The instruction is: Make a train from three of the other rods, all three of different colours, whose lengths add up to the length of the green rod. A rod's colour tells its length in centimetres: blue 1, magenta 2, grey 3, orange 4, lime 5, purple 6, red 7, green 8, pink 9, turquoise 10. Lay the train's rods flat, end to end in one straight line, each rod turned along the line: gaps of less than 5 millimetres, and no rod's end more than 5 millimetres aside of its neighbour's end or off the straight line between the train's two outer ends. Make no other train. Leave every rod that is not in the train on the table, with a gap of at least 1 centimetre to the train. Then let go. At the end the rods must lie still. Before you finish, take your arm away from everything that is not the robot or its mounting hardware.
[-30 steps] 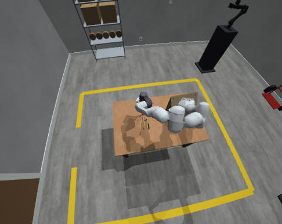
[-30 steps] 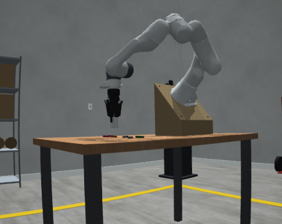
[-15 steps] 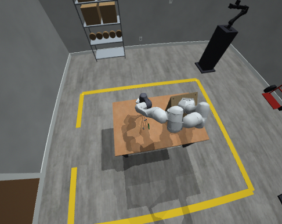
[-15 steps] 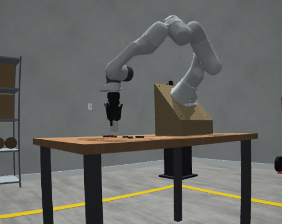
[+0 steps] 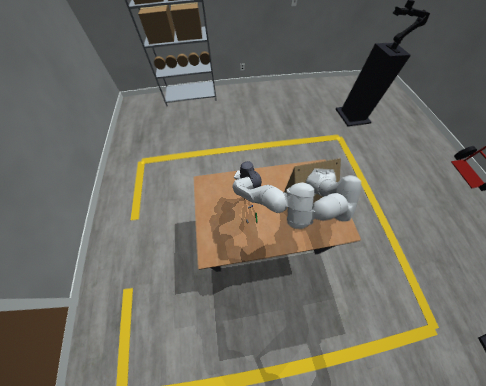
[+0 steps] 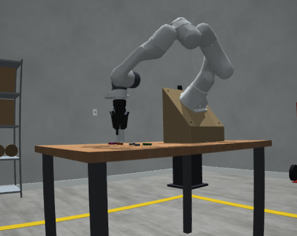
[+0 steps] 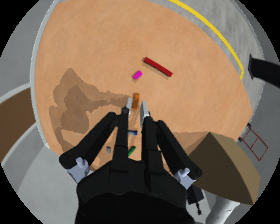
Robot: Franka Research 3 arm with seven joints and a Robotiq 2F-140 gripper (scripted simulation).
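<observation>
The orange rod is 5 cm below my hand. Also, from my hand: magenta rod 2 cm ahead, 6 cm to the right, 5 cm below; then red rod 2 cm behind, 10 cm to the right, 5 cm below; then small blue rod 3 cm behind, 9 cm to the left, 5 cm below.
</observation>
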